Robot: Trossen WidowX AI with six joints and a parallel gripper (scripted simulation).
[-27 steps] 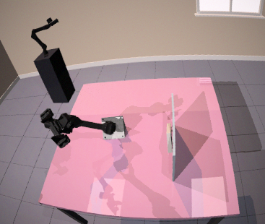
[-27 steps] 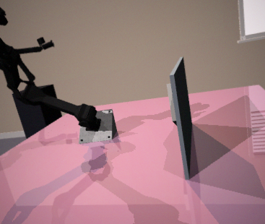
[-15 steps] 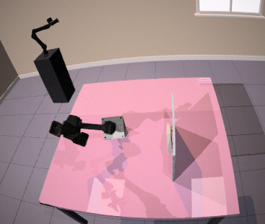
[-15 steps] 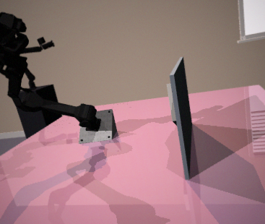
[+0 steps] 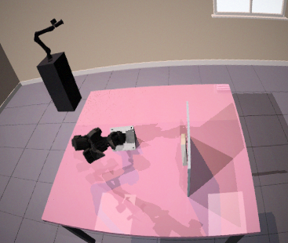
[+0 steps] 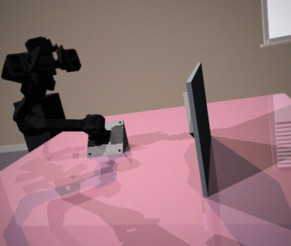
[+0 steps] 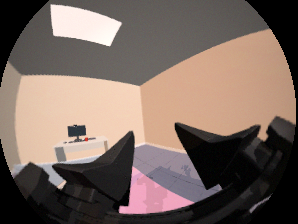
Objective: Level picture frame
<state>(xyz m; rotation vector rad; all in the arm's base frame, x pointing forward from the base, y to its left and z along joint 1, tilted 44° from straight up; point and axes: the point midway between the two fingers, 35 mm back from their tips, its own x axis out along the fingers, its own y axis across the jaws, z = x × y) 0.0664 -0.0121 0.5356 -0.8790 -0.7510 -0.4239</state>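
Right now my gripper tip is 29 cm short of the picture frame, 29 cm above it and 25 cm to the right of it. The rest, counted from my gripper tip: thin wall panel: 30 cm ahead, 29 cm below, 25 cm to the left.
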